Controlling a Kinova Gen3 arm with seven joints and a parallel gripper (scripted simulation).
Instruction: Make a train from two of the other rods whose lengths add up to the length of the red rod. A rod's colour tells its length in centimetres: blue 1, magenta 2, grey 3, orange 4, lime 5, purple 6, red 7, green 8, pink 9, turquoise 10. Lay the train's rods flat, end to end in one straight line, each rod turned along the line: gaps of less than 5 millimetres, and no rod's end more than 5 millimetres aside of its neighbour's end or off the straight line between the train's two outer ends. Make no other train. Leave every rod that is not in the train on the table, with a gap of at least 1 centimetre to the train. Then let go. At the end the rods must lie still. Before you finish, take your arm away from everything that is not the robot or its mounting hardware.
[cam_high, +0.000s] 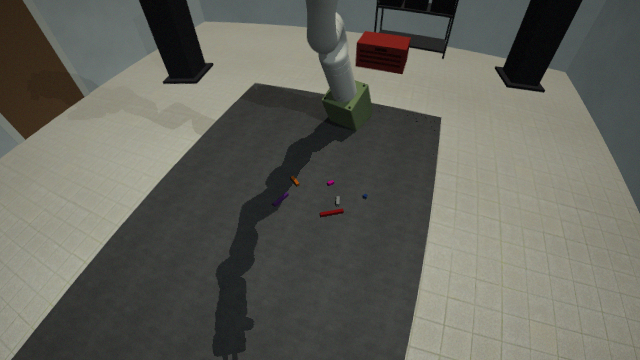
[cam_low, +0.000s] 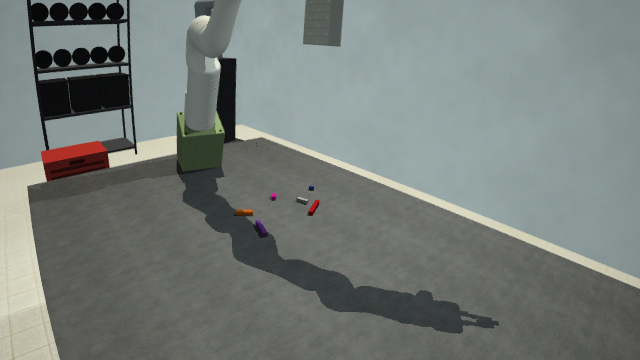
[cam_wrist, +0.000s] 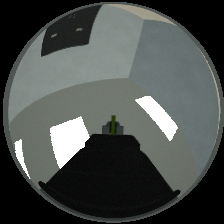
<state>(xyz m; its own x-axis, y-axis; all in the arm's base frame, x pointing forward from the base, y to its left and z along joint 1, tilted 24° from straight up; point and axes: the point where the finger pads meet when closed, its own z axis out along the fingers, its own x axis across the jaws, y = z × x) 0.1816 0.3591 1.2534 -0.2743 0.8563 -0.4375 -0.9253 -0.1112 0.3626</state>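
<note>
My gripper is now 10 mm below the lime rod and 10 mm short of it. The rest, counted from my hand: blue rod: 1290 mm below, 280 mm behind, 20 mm to the right; then grey rod: 1290 mm below, 250 mm behind, 100 mm to the right; then red rod: 1290 mm below, 210 mm behind, 120 mm to the right.
</note>
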